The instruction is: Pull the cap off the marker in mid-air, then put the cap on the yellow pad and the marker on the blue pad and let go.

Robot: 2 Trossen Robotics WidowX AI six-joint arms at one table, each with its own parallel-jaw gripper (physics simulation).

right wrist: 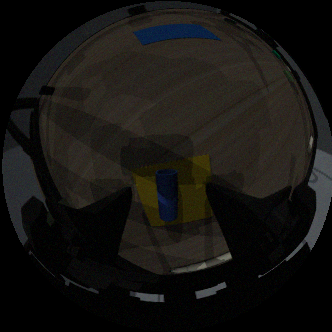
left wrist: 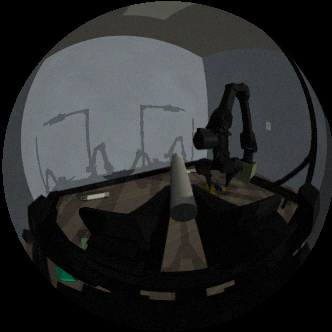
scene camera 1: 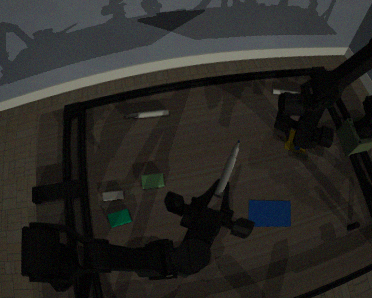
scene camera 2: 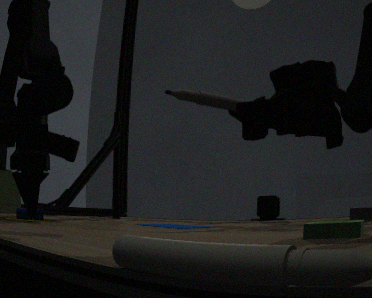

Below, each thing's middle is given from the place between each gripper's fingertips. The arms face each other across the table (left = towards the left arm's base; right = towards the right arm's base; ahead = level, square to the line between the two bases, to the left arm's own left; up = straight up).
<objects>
I see the blue cap (right wrist: 166, 179) 1 cm to the right of my right hand. From my right hand the other things lie so: light green block (scene camera 2: 328, 229) 45 cm to the left, 7 cm ahead; blue pad (scene camera 1: 264, 213) 19 cm to the left, 15 cm behind, 1 cm below.
I see my left gripper 170 mm above the blue pad, 120 mm to the left of it and 100 mm past it. Also, from my left hand: blue cap (320 mm to the right, 160 mm below, 60 mm ahead); light green block (160 mm below, 130 mm to the left, 120 mm ahead).
</objects>
